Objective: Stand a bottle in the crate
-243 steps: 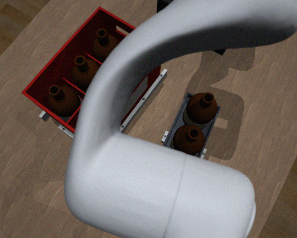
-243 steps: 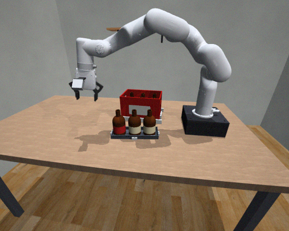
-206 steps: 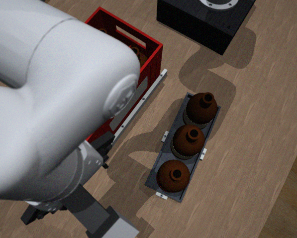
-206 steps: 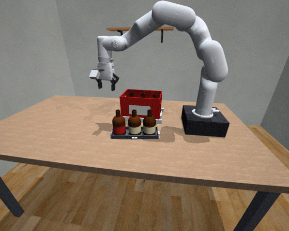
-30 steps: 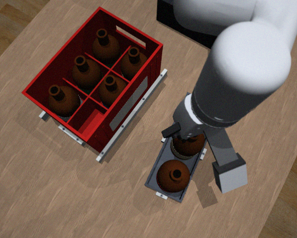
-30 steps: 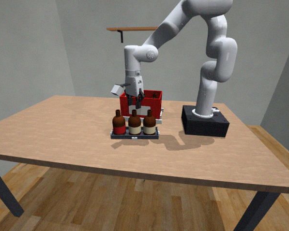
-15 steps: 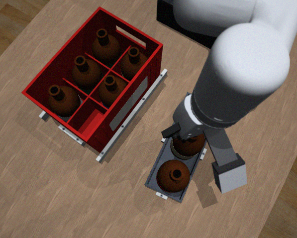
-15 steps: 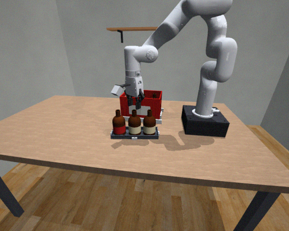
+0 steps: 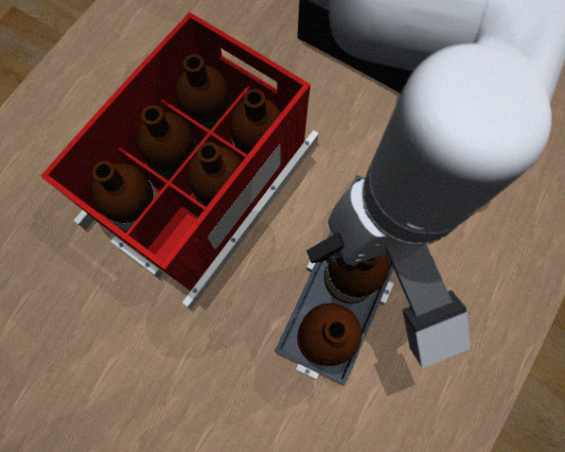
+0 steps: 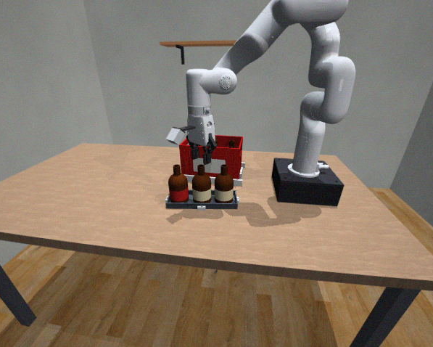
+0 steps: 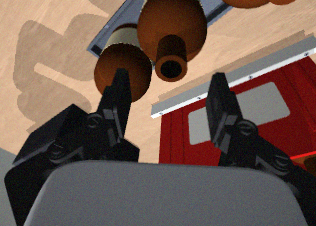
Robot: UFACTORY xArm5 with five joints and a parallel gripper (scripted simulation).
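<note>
Right now the grey tray is 180 mm below my hand. Round my hand: red crate (260 mm to the right, 110 mm below, 30 mm behind).
</note>
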